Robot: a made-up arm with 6 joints.
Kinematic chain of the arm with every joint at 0, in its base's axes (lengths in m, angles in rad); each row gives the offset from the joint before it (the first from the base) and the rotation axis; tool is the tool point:
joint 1: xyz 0 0 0.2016 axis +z
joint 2: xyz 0 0.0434 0 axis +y
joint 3: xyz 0 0 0.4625 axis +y
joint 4: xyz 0 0 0.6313 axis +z
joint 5: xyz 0 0 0 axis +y
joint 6: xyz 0 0 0.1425 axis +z
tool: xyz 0 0 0
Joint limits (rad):
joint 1: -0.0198..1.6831
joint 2: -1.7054..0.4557
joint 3: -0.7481..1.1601
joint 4: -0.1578..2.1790
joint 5: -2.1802..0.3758
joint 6: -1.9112..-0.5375
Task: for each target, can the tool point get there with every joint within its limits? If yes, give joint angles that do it. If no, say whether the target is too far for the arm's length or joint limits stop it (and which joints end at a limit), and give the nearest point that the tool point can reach.
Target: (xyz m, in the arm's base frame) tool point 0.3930 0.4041 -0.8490
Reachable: no: joint limits stop it (at a limit: joint 1, joint 2, joint 3, joint 4) | nearest point -0.7274 0.0792 -0.4015 | short by 1.249 m
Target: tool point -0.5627 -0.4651 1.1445
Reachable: yes | joints 0.6800 -0.4513 -0.2374 0.6111 -0.6773 -0.6996
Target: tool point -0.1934 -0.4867 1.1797
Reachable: yes | joints 1.0730 -0.1116 -0.5216 0.9809 -1.1063 -0.6487
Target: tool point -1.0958 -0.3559 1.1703
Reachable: no: too far | nearest point -0.9006 -0.2925 0.9978 | short by 0.268 m
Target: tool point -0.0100 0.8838 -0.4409
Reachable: no: joint limits stop it (at a limit: joint 2, joint 3, joint 4) | nearest point -0.0096 0.8527 0.5070 | short by 0.948 m
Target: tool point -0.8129 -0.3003 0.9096
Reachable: yes | joints 0.3201 -1.3927 0.8623 1.0910 -0.6124 -0.8606
